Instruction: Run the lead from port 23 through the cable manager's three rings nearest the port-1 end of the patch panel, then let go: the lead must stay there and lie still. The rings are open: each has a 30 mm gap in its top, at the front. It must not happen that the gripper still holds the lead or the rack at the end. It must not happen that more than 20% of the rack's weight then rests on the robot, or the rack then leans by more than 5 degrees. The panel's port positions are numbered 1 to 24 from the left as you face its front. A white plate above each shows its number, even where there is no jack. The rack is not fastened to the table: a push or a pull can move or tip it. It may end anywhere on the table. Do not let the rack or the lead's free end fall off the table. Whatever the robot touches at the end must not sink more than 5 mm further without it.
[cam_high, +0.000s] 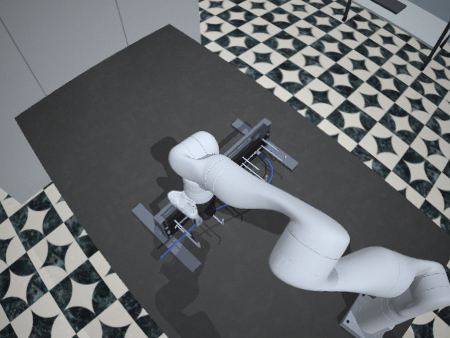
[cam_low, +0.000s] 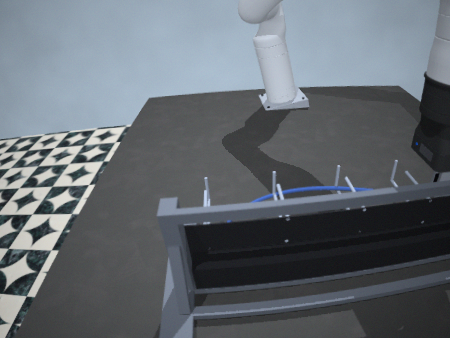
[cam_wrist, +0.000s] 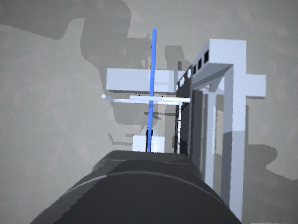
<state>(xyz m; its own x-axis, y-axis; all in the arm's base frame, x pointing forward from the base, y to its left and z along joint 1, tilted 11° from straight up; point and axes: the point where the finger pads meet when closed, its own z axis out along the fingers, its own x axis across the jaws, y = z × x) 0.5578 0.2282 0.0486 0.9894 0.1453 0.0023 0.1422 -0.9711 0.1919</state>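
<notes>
Now: the free end of lead 20 mm behind my hand, 150 mm to the left of it and 20 mm below it. The rest, counted from my hand: grey rack: 80 mm ahead, 140 mm to the right, 20 mm below.
</notes>
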